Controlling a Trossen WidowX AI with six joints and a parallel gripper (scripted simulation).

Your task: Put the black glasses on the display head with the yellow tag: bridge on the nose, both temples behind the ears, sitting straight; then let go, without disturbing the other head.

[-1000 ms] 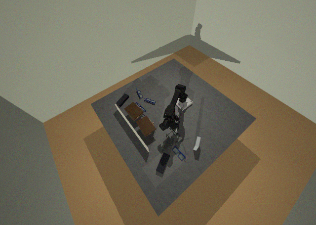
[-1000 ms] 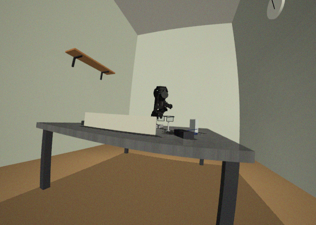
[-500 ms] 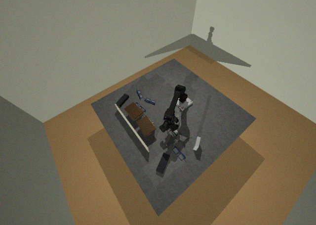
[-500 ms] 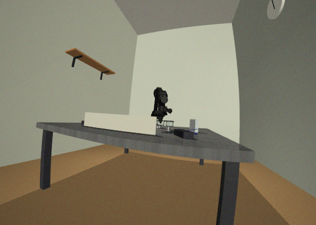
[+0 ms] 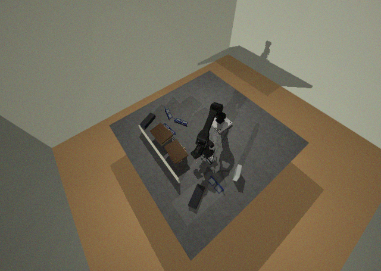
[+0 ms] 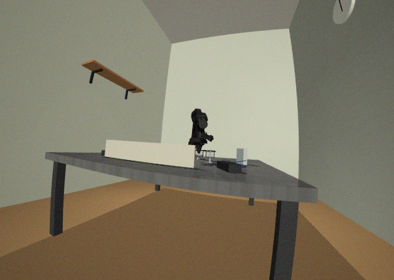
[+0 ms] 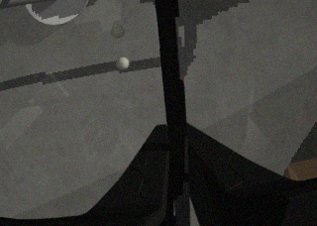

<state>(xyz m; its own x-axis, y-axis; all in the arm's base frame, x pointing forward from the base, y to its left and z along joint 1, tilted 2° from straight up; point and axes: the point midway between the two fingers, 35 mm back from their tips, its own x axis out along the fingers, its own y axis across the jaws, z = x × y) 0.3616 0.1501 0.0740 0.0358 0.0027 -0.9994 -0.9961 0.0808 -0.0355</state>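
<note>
The white stand is 50 mm behind my gripper tip, 70 mm to the left of it and 40 mm below it. From my gripper tip the other things lie so: brown head 130 mm ahead, 140 mm to the right; long white board 260 mm ahead, 260 mm to the right, 10 mm below; white box 90 mm behind, 280 mm to the left.
</note>
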